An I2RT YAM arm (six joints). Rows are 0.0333 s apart.
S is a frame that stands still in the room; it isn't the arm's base.
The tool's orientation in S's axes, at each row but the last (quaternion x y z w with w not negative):
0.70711, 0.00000, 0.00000, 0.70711
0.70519, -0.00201, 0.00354, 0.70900
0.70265, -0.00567, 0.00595, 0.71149
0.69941, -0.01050, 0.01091, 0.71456
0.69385, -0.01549, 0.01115, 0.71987
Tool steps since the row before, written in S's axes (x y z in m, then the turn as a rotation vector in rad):
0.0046, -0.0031, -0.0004, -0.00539, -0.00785, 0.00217
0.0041, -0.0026, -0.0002, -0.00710, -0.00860, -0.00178
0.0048, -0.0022, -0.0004, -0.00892, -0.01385, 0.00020
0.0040, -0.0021, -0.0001, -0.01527, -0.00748, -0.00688
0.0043, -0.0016, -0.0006, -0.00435, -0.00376, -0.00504
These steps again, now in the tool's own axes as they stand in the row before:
0.0046, -0.0004, 0.0031, -0.00539, 0.00217, 0.00785
0.0041, -0.0002, 0.0026, -0.00713, -0.00177, 0.00858
0.0048, -0.0005, 0.0022, -0.00892, 0.00017, 0.01385
0.0040, -0.0003, 0.0021, -0.01548, -0.00657, 0.00733
0.0043, -0.0008, 0.0015, -0.00452, -0.00501, 0.00360

